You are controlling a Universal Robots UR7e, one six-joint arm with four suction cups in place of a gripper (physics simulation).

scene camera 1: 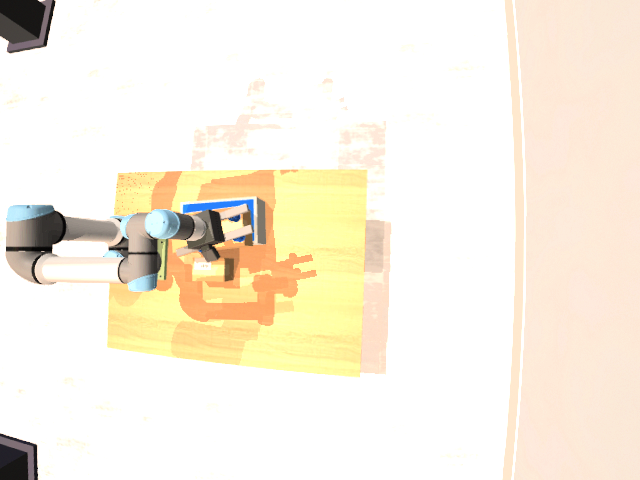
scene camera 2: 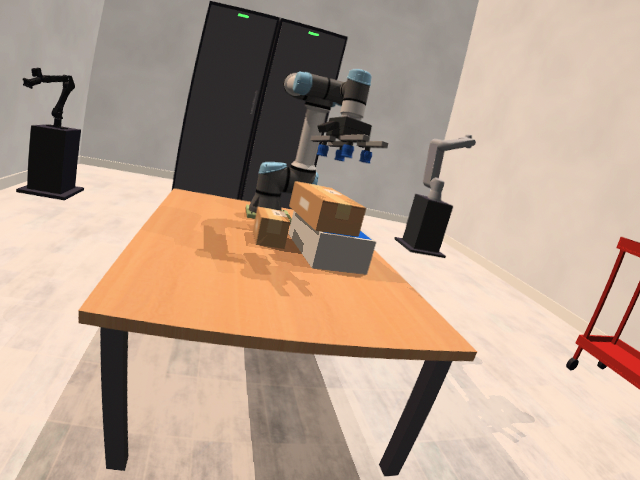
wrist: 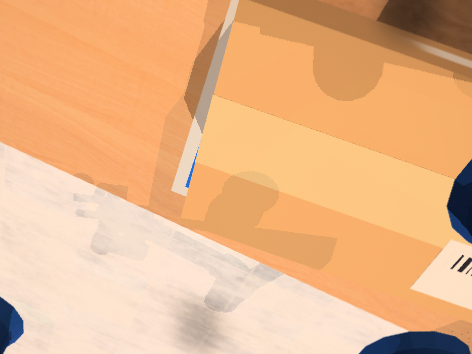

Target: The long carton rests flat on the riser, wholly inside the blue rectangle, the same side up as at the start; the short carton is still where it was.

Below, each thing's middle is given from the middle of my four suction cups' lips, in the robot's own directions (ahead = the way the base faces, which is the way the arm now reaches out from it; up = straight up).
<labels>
I see my suction cup 200 mm above the long carton (scene camera 2: 324,209), 130 mm past it and 20 mm to the right of it. From my suction cup the other things lie so: riser (scene camera 2: 328,251) 310 mm below, 140 mm behind, 60 mm to the left; short carton (scene camera 2: 271,227) 320 mm below, 180 mm behind, 150 mm to the right.
</labels>
